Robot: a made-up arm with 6 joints. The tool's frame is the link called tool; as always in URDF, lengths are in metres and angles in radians. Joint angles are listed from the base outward.
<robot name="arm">
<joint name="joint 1" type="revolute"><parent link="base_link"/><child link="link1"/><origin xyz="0 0 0.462"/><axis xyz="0 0 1"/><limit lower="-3.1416" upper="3.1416"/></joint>
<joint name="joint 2" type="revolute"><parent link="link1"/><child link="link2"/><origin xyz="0.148 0 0"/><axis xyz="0 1 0"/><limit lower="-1.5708" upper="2.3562"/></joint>
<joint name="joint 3" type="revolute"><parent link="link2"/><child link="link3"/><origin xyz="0 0 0.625"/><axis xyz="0 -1 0"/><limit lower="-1.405" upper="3.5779"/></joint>
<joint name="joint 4" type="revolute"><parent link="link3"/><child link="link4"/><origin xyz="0 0 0.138"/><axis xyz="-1 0 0"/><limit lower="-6.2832" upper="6.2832"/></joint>
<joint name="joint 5" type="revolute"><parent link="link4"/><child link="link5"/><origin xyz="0.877 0 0"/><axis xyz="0 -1 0"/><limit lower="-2.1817" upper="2.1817"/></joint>
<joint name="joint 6" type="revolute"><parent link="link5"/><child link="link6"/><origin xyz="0.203 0 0"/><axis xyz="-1 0 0"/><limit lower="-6.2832" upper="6.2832"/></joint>
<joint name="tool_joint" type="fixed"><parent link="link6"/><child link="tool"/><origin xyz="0 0 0"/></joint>
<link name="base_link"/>
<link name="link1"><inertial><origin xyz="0.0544 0.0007 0.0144"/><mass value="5.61"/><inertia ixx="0.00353" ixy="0" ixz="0" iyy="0.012" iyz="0" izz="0.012"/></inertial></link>
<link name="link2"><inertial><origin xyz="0.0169 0.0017 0.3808"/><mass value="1.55"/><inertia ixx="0.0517" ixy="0" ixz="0" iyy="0.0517" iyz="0" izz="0.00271"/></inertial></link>
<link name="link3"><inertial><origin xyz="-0.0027 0.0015 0.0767"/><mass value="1.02"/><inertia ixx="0.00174" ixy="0" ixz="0" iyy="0.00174" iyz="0" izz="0.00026"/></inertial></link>
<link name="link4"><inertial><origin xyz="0.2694 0.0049 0.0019"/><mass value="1.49"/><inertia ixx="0.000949" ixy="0" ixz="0" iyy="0.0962" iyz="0" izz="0.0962"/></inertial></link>
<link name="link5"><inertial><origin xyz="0.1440 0.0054 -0.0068"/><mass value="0.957"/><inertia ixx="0.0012" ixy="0" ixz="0" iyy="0.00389" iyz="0" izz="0.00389"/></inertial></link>
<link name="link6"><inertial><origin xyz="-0.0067 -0.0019 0.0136"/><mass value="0.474"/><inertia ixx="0.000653" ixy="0" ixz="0" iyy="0.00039" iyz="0" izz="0.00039"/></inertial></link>
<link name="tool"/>
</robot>
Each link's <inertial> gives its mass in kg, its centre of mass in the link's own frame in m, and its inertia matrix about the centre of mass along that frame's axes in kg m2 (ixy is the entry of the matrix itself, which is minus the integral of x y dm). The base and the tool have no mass. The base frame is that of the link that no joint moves.
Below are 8 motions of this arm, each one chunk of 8 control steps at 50 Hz.
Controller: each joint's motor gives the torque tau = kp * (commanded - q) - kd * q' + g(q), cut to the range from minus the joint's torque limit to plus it. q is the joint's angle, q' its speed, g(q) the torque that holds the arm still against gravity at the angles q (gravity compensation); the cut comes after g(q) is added. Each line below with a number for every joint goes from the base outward.
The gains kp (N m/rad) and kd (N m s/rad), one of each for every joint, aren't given. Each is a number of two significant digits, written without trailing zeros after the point. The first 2 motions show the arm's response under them.
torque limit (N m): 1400 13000 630 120 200 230
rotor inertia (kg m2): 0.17 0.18 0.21 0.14 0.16 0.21
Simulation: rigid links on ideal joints. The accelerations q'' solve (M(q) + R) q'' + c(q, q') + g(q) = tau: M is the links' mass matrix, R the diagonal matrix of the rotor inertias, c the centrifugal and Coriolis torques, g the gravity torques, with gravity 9.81 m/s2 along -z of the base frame. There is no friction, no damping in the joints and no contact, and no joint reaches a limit. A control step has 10 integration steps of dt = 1/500 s. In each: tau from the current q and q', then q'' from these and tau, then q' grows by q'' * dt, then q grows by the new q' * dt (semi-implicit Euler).
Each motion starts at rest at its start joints. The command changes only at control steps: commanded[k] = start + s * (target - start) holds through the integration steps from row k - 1 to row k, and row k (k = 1, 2, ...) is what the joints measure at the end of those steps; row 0 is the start. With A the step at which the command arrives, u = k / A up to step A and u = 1 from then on. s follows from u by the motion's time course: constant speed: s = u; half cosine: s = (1 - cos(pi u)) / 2; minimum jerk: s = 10 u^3 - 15 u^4 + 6 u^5; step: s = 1 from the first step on.
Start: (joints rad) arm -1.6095 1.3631 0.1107 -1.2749 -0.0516 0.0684
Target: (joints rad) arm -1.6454 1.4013 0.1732 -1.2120 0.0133 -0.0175
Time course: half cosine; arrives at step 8
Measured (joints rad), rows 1 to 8:
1: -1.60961 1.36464 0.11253 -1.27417 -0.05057 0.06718
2: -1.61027 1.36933 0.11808 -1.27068 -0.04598 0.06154
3: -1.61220 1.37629 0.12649 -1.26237 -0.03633 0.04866
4: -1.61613 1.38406 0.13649 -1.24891 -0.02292 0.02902
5: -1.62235 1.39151 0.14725 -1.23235 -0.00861 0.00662
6: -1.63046 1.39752 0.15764 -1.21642 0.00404 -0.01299
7: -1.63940 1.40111 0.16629 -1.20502 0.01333 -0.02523
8: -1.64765 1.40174 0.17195 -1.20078 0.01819 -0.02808
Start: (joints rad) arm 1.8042 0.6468 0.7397 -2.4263 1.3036 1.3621
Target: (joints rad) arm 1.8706 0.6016 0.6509 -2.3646 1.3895 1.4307
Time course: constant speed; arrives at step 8
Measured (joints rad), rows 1 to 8:
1: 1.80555 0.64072 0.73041 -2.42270 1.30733 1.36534
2: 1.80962 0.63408 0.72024 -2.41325 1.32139 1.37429
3: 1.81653 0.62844 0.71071 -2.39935 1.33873 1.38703
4: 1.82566 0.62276 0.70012 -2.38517 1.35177 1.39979
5: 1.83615 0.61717 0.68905 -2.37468 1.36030 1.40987
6: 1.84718 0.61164 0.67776 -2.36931 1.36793 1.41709
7: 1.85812 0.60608 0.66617 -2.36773 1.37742 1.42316
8: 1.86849 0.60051 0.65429 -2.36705 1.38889 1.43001
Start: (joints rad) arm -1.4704 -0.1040 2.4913 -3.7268 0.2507 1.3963
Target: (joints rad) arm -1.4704 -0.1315 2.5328 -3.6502 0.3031 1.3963
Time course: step
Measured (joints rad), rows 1 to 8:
1: -1.46902 -0.12759 2.47754 -3.70251 0.29243 1.39603
2: -1.47039 -0.13414 2.49873 -3.65591 0.32840 1.39583
3: -1.47246 -0.13055 2.53061 -3.61890 0.32348 1.39594
4: -1.47217 -0.13330 2.54834 -3.60860 0.30103 1.39630
5: -1.47024 -0.13528 2.55947 -3.62311 0.28503 1.39679
6: -1.46862 -0.13479 2.56486 -3.64825 0.28439 1.39709
7: -1.46854 -0.13396 2.56178 -3.66840 0.29292 1.39700
8: -1.46978 -0.13287 2.55197 -3.67470 0.30100 1.39658

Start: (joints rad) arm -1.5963 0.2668 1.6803 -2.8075 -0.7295 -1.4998
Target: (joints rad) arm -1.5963 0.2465 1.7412 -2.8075 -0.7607 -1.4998
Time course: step
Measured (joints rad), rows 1 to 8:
1: -1.59705 0.25361 1.67249 -2.80383 -0.73649 -1.49951
2: -1.59708 0.24917 1.69587 -2.79805 -0.74777 -1.49907
3: -1.59656 0.24668 1.72858 -2.79640 -0.76021 -1.49906
4: -1.59606 0.24299 1.75650 -2.80120 -0.76937 -1.49959
5: -1.59576 0.24106 1.77689 -2.81078 -0.77386 -1.50032
6: -1.59565 0.24082 1.78568 -2.82062 -0.77477 -1.50083
7: -1.59570 0.24185 1.78248 -2.82595 -0.77281 -1.50085
8: -1.59587 0.24375 1.77026 -2.82435 -0.76843 -1.50044

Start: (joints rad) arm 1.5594 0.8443 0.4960 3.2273 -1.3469 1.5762
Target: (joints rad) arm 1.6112 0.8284 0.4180 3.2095 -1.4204 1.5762
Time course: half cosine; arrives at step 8
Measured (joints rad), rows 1 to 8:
1: 1.55964 0.84351 0.49450 3.22670 -1.34821 1.57619
2: 1.56085 0.84127 0.48954 3.22401 -1.35426 1.57618
3: 1.56402 0.83811 0.48075 3.21808 -1.36707 1.57619
4: 1.56988 0.83475 0.46848 3.20956 -1.38435 1.57624
5: 1.57853 0.83176 0.45370 3.20103 -1.40145 1.57631
6: 1.58934 0.82968 0.43809 3.19594 -1.41456 1.57635
7: 1.60098 0.82881 0.42385 3.19693 -1.42190 1.57633
8: 1.61171 0.82920 0.41337 3.20472 -1.42322 1.57623

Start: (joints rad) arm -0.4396 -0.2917 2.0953 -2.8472 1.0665 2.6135
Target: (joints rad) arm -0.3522 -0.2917 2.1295 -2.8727 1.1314 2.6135
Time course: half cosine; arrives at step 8
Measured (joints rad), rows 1 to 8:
1: -0.43829 -0.29163 2.09573 -2.84842 1.06767 2.61353
2: -0.43296 -0.29146 2.09747 -2.85296 1.07281 2.61361
3: -0.42209 -0.29129 2.10110 -2.86085 1.08358 2.61370
4: -0.40661 -0.29122 2.10663 -2.86931 1.09836 2.61373
5: -0.38904 -0.29129 2.11355 -2.87485 1.11346 2.61364
6: -0.37231 -0.29152 2.12097 -2.87544 1.12553 2.61348
7: -0.35909 -0.29187 2.12781 -2.87124 1.13277 2.61331
8: -0.35138 -0.29226 2.13293 -2.86410 1.13472 2.61320

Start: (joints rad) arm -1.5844 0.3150 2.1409 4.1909 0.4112 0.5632
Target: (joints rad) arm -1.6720 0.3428 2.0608 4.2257 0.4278 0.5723
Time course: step
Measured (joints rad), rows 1 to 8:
1: -1.63668 0.33482 2.14872 4.21012 0.41077 0.56685
2: -1.66569 0.34134 2.11618 4.24251 0.41753 0.57347
3: -1.67195 0.34233 2.07125 4.26132 0.42760 0.57770
4: -1.67206 0.34689 2.03814 4.25484 0.43422 0.57722
5: -1.67132 0.34923 2.01605 4.22797 0.43681 0.57345
6: -1.67081 0.34922 2.00778 4.19736 0.43644 0.56960
7: -1.67069 0.34793 2.01322 4.18002 0.43446 0.56815
8: -1.67093 0.34570 2.02817 4.18379 0.43165 0.56942

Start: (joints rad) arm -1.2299 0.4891 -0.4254 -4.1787 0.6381 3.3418
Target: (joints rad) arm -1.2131 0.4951 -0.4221 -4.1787 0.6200 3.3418
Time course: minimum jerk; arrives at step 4
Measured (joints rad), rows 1 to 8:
1: -1.22953 0.48972 -0.42495 -4.17857 0.63705 3.34180
2: -1.22745 0.49227 -0.42326 -4.17797 0.63137 3.34178
3: -1.22287 0.49508 -0.42182 -4.17714 0.62086 3.34175
4: -1.21727 0.49562 -0.42216 -4.17691 0.61371 3.34174
5: -1.21269 0.49514 -0.42276 -4.17770 0.61568 3.34178
6: -1.20989 0.49505 -0.42271 -4.17929 0.62184 3.34184
7: -1.20877 0.49509 -0.42261 -4.18093 0.62491 3.34189
8: -1.20906 0.49509 -0.42262 -4.18171 0.62349 3.34189

